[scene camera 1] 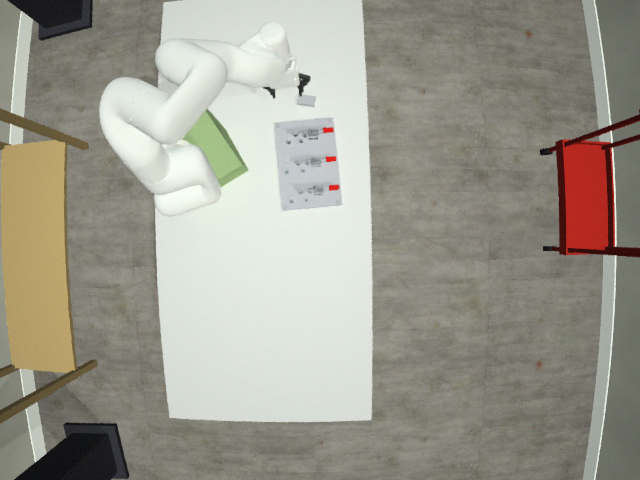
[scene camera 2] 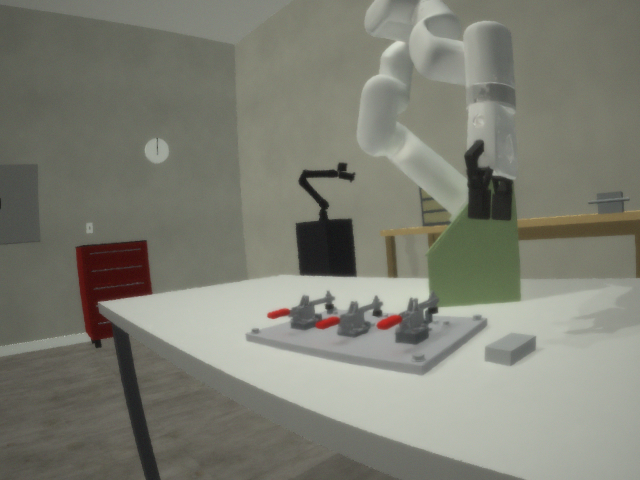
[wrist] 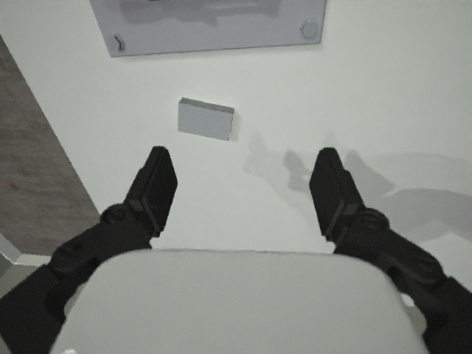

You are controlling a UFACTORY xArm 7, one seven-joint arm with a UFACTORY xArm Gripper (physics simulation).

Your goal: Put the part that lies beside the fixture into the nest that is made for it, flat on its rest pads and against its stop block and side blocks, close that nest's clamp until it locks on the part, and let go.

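Frame: origin at the arm's base, x down, y back, z left, level; metres.
Where they show: gripper, fingertip midpoint: (scene camera 1: 287,93) (scene camera 2: 490,219) (wrist: 242,165); arm's base, link origin: (scene camera 2: 467,203).
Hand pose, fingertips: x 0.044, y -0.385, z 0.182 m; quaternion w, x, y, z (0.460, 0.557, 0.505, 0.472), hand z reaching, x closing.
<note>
Each offset is from my fingertips to the top centre of the thing. Level surfaces: height alone.
The part, a plain grey block @(dx +0.159, dy -0.063, dz +0.043 m) (scene camera 1: 306,100) (scene camera 2: 510,348) (wrist: 205,120), lies on the table beside the fixture plate @(dx +0.163, dy -0.042, dz -0.213 m) (scene camera 1: 323,200) (scene camera 2: 372,348) (wrist: 215,42). The plate bears three clamps with red handles: one @(dx +0.101, dy -0.073, dz -0.103 m) (scene camera 1: 312,133) (scene camera 2: 412,322) nearest the block, a middle one @(dx +0.111, dy -0.072, dz -0.213 m) (scene camera 1: 315,161) (scene camera 2: 354,320) and a far one @(dx +0.106, dy -0.071, dz -0.323 m) (scene camera 1: 318,189) (scene camera 2: 303,312). In scene camera 2 their arms slope upward over the plate. Small blocks and pads are too small to tell apart. My gripper (scene camera 1: 286,94) (scene camera 2: 490,217) (wrist: 242,165) is open and empty, high above the table; the block shows beyond its fingertips in the wrist view.
The green arm base (scene camera 1: 219,147) (scene camera 2: 475,263) stands on the white table @(dx +0.179 m) (scene camera 1: 263,310) (scene camera 2: 248,299), behind the plate in scene camera 2. Bolt heads stand at the plate's corners. The table edge shows at the left of the wrist view. A wooden bench (scene camera 1: 36,258) stands apart from the table.
</note>
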